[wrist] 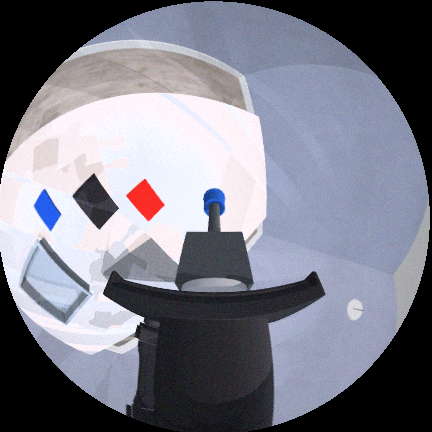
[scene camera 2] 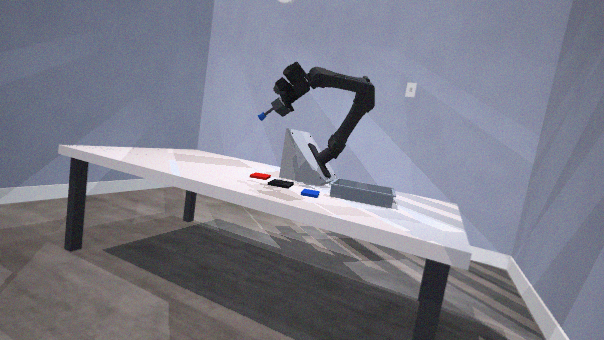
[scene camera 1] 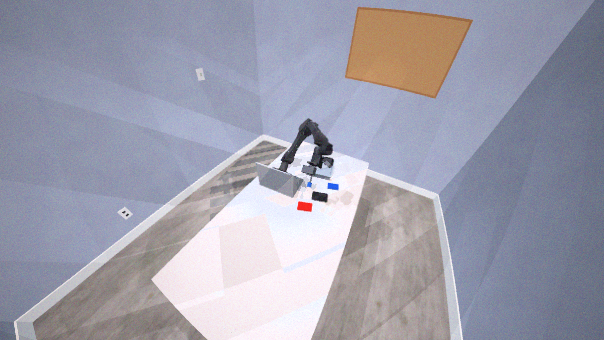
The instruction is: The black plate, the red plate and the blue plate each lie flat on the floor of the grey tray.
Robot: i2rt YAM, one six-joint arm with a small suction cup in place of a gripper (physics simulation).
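Places are measured from the arm's base along level axes (x ahead, y left, z up), in metres.
Pixels of known places: hand, its tool point: [wrist: 213,197] [scene camera 2: 259,118] [scene camera 1: 308,186]; arm's base, origin of its link: [scene camera 2: 318,160].
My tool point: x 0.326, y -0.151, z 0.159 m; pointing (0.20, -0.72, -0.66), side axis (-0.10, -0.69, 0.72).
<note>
For each thing: its middle in the pictures, then the offset to it from my tool point. Level surfaces: height alone.
- red plate, middle of its body: [wrist: 145,200] [scene camera 2: 260,176] [scene camera 1: 304,206] dx -0.025, dy +0.028, dz -0.253 m
- black plate, middle of its body: [wrist: 94,201] [scene camera 2: 281,183] [scene camera 1: 319,196] dx +0.022, dy +0.175, dz -0.254 m
- blue plate, middle of its body: [wrist: 46,209] [scene camera 2: 310,193] [scene camera 1: 333,186] dx +0.064, dy +0.337, dz -0.253 m
- grey tray, middle of its body: [scene camera 2: 362,191] [scene camera 1: 320,167] dx -0.125, dy +0.471, dz -0.233 m
- white table, height of its surface: dz -0.258 m
The red plate [scene camera 1: 304,206] [scene camera 2: 260,176] [wrist: 145,199], the black plate [scene camera 1: 320,197] [scene camera 2: 280,183] [wrist: 96,201] and the blue plate [scene camera 1: 333,186] [scene camera 2: 310,193] [wrist: 47,209] lie flat on the table in a row, apart from each other. The blue plate is nearest the grey tray [scene camera 1: 324,176] [scene camera 2: 362,194] [wrist: 78,304], which stands outside that row; the arm partly hides the tray in scene camera 1. In the wrist view no plate shows inside the tray. My gripper, a blue suction cup [scene camera 1: 309,184] [scene camera 2: 261,116] [wrist: 214,201], is open, holds nothing and hangs high above the table.
A grey slanted mounting stand [scene camera 1: 279,180] [scene camera 2: 297,157] [wrist: 142,262] carries the arm and rises beside the plates and the tray. The white table [scene camera 1: 310,240] [scene camera 2: 150,159] [wrist: 165,130] extends far beyond the red plate. An orange board [scene camera 1: 407,52] hangs on a wall.
</note>
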